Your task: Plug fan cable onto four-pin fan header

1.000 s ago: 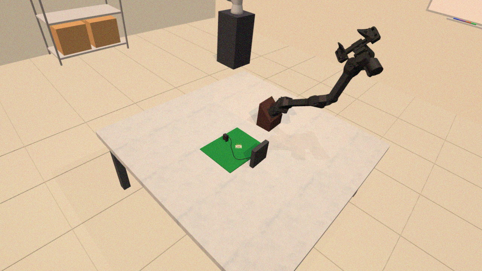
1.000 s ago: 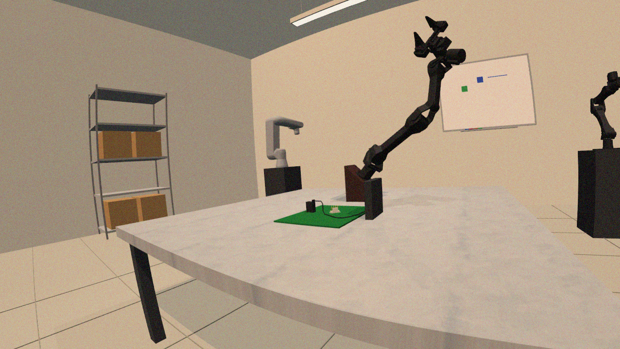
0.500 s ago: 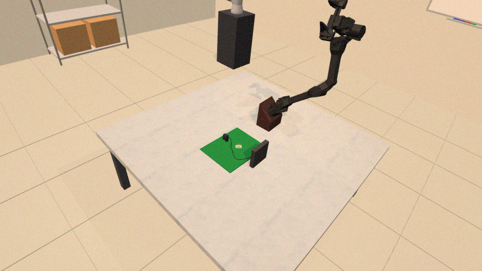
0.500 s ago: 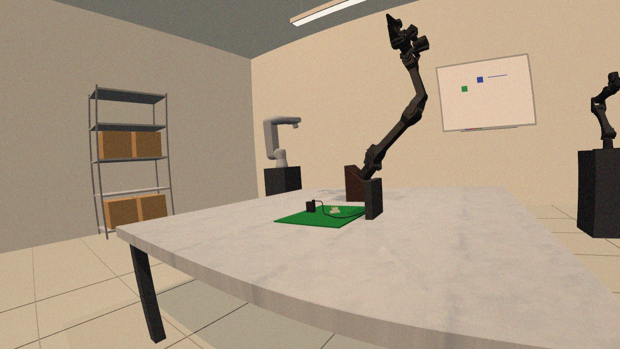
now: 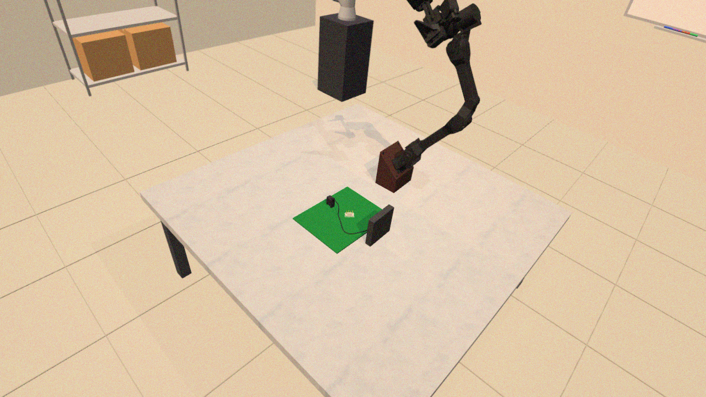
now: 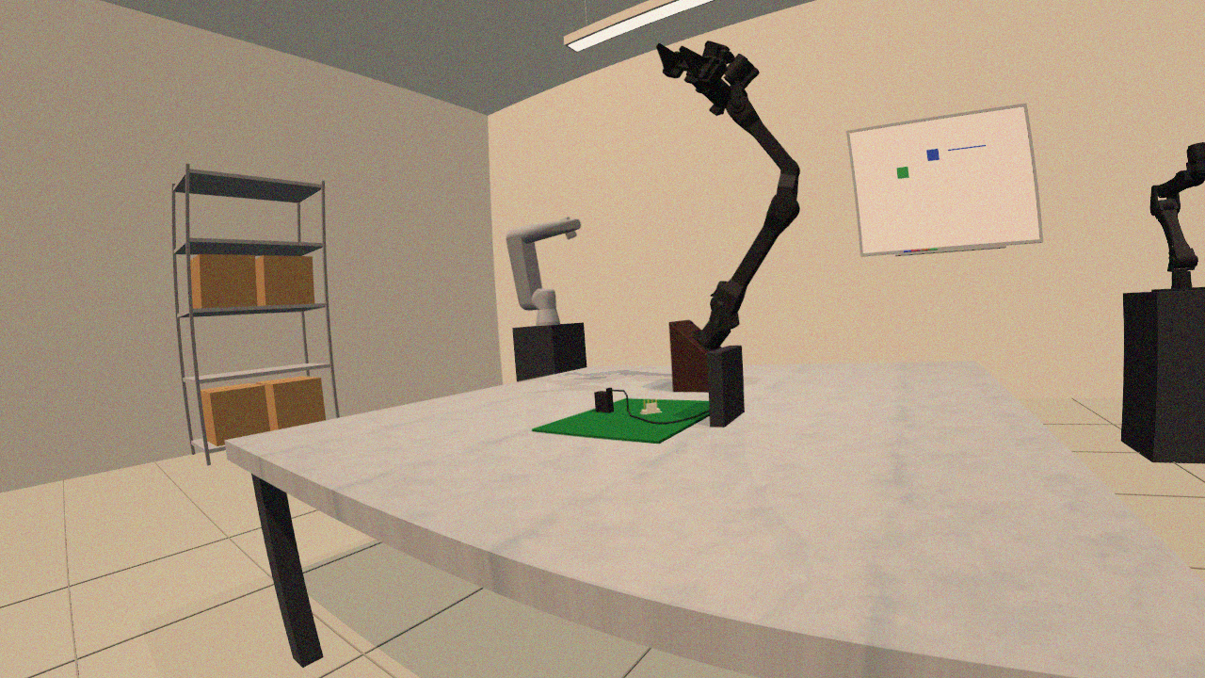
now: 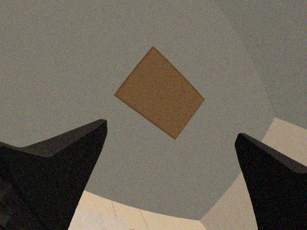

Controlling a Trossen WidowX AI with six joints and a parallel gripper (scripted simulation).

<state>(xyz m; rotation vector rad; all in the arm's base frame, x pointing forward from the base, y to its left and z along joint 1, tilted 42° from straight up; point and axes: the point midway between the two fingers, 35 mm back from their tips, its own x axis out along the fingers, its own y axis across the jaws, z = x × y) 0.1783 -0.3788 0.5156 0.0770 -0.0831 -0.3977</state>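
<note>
My gripper tip is 74 cm above the black plug, 15 cm short of it and 13 cm to the left of it. The rest, counted from my gripper tip: four-pin fan header (76 cm below, 13 cm ahead, 4 cm to the right); green board (77 cm below, 16 cm ahead, 5 cm to the right); dark fan (70 cm below, 14 cm ahead, 10 cm to the left).
</note>
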